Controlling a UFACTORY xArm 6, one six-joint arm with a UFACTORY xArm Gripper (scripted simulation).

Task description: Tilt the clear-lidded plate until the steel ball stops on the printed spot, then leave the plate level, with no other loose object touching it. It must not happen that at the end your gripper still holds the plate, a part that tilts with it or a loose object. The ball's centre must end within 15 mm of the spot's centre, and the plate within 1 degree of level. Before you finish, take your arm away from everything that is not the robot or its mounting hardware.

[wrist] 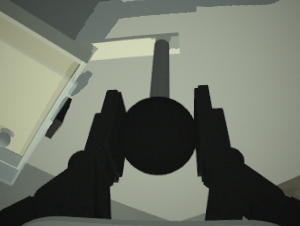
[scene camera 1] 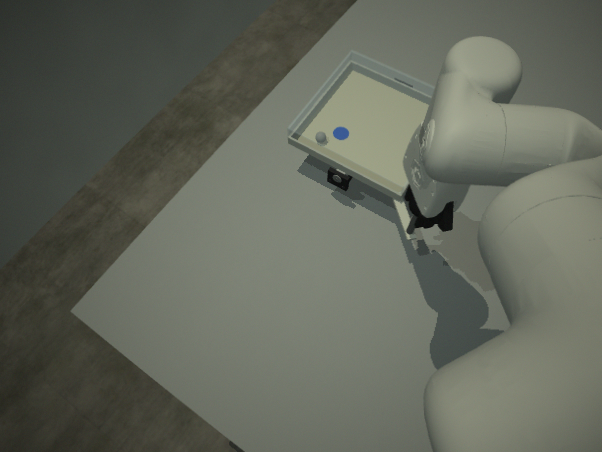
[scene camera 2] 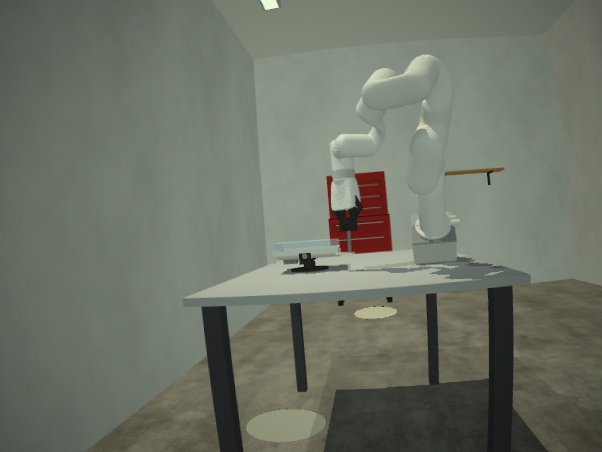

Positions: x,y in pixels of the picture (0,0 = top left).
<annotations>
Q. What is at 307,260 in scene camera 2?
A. A black pivot stand.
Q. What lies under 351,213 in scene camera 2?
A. My gripper.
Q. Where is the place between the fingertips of my gripper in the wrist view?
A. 159,106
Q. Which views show my gripper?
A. The wrist view, scene camera 1 and scene camera 2: all of them.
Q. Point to a black pivot stand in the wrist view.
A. At 55,126
</annotations>
